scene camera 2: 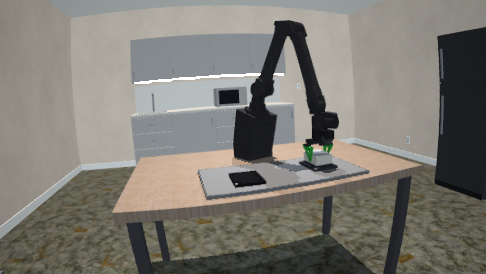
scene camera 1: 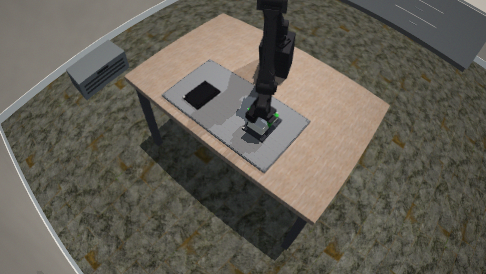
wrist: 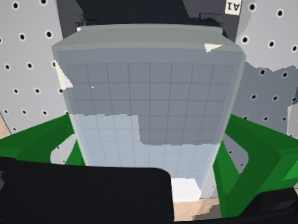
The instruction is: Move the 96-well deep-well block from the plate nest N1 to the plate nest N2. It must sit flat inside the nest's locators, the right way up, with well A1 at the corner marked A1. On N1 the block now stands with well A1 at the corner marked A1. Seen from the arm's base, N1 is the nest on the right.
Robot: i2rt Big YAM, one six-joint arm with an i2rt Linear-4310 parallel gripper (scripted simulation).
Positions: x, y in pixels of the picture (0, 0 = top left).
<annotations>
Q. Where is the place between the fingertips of my gripper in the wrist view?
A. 149, 111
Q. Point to a grey perforated mat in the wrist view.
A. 38, 95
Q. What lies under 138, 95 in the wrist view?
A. A deep-well block.
</annotations>
